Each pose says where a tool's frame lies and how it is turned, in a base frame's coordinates. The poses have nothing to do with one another.
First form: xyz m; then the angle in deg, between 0 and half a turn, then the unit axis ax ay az.
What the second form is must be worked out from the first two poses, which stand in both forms.
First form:
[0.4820 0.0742 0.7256 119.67 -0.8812 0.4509 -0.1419]
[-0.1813 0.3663 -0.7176 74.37 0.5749 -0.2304 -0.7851]
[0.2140 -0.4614 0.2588 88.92 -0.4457 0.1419 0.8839]
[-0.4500 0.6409 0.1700 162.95 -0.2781 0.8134 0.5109]
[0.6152 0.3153 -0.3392 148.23 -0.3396 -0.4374 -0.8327]
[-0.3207 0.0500 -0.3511 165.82 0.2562 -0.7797 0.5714]
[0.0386 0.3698 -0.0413 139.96 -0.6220 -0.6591 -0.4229]
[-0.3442 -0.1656 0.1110 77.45 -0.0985 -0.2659 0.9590]
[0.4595 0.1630 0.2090 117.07 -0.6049 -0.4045 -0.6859]
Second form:
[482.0 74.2 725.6 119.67 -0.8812 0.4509 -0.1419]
[-181.3 366.3 -717.6 74.37 0.5749 -0.2304 -0.7851]
[214.0 -461.4 258.8 88.92 -0.4457 0.1419 0.8839]
[-450.0 640.9 170.0 162.95 -0.2781 0.8134 0.5109]
[615.2 315.3 -339.2 148.23 -0.3396 -0.4374 -0.8327]
[-320.7 50.0 -351.1 165.82 0.2562 -0.7797 0.5714]
[38.6 369.8 -41.3 139.96 -0.6220 -0.6591 -0.4229]
[-344.2 -165.6 111.0 77.45 -0.0985 -0.2659 0.9590]
[459.5 163.0 209.0 117.07 -0.6049 -0.4045 -0.6859]

